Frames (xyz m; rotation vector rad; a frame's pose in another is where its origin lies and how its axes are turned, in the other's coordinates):
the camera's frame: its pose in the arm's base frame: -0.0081 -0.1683 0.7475 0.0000 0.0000 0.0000
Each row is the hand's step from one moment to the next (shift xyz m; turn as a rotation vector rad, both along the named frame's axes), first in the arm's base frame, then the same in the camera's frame.
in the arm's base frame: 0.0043 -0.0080 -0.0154 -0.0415 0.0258 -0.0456
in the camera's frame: 0.0043 -0.0080 -0.0154 -0.0415 0.0258 -0.0456
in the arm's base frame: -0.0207 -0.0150 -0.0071 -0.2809 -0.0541 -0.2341
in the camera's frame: -0.0207 -0.0150 -0.0071 -0.2809 -0.0541 -0.2341
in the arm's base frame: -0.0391 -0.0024 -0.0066 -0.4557 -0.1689 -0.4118
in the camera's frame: -0.0391 -0.0024 -0.0066 -0.4557 -0.1689 -0.4118
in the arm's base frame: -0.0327 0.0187 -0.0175 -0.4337 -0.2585 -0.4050
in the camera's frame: -0.0327 0.0187 -0.0175 -0.4337 -0.2585 -0.4050
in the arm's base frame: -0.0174 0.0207 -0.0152 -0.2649 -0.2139 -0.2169
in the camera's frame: -0.0174 0.0207 -0.0152 -0.2649 -0.2139 -0.2169
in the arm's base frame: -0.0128 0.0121 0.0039 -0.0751 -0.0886 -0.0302
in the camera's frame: -0.0128 0.0121 0.0039 -0.0751 -0.0886 -0.0302
